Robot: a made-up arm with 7 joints.
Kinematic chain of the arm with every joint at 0, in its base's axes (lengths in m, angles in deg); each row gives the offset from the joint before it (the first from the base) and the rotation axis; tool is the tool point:
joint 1: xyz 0 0 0.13 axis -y
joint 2: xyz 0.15 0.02 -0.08 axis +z
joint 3: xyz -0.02 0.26 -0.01 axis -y
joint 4: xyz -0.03 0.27 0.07 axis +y
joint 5: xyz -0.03 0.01 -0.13 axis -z
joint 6: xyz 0.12 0 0.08 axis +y
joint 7: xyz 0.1 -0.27 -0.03 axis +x
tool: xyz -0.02 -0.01 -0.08
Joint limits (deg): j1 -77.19..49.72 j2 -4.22..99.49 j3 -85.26..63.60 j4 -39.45..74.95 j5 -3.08..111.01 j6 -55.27..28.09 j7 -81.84..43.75
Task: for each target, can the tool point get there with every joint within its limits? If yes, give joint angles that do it. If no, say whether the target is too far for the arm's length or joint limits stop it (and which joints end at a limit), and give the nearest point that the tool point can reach.
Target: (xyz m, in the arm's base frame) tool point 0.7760 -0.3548 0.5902
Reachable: no: joint limits stop it (at a limit: joint 1, joint 2, joint 4, joint 5) | nearest point 0.3277 -0.2219 0.5074 | short by 0.475 m
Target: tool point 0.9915 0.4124 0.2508
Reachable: no: joint limits stop it (at a limit: joint 2, joint 3, joint 4, joint 5, joint 6) | nearest point 0.6339 0.4580 0.2072 | short by 0.363 m
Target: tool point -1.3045 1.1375 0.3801
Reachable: no: too far | nearest point -0.5001 0.5185 0.1750 | short by 1.035 m
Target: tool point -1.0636 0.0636 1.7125
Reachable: no: too far | nearest point -0.3920 0.0360 0.6108 | short by 1.291 m
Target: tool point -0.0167 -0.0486 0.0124
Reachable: yes | joints -12.15 89.03 14.10 45.02 23.28 -26.43 -51.41
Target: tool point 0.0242 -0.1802 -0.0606
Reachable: yes | joints 24.95 79.25 51.07 32.42 58.84 -45.17 -25.58
